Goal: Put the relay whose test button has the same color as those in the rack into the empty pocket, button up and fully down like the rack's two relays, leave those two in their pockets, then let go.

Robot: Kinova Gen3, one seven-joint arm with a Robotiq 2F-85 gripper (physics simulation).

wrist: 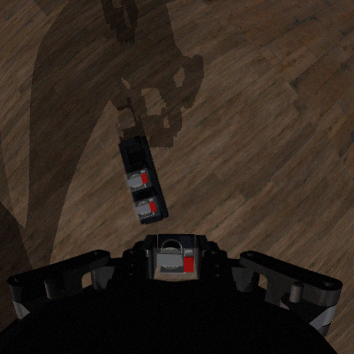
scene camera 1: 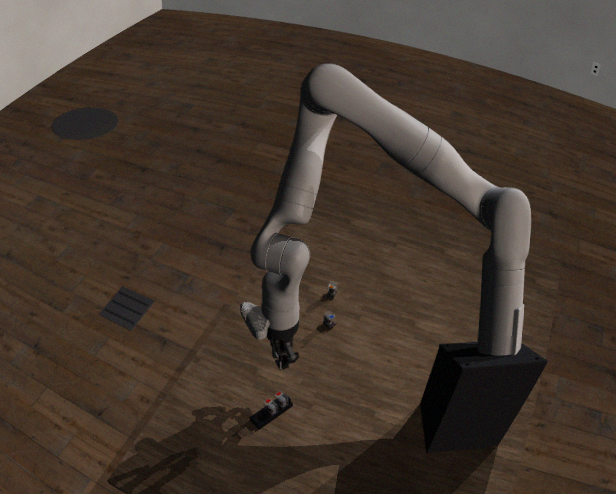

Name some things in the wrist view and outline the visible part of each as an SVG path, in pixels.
My gripper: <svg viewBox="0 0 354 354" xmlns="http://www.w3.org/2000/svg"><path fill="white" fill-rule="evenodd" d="M7 278L9 292L19 321L0 337L0 354L338 354L325 340L324 336L327 334L342 288L340 280L254 250L241 252L239 259L228 258L226 251L219 249L216 242L207 241L205 234L195 235L197 243L197 279L180 281L153 279L153 245L157 237L156 234L146 234L144 240L139 240L134 243L132 248L124 250L121 257L110 258L109 251L95 249L52 264L14 274ZM259 273L264 275L267 280L266 289L258 286ZM90 271L92 284L82 288L81 278L83 274Z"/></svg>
A red-button relay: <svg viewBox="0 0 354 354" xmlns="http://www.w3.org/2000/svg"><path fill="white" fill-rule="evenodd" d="M158 233L153 245L153 278L197 278L197 243L195 235Z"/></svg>
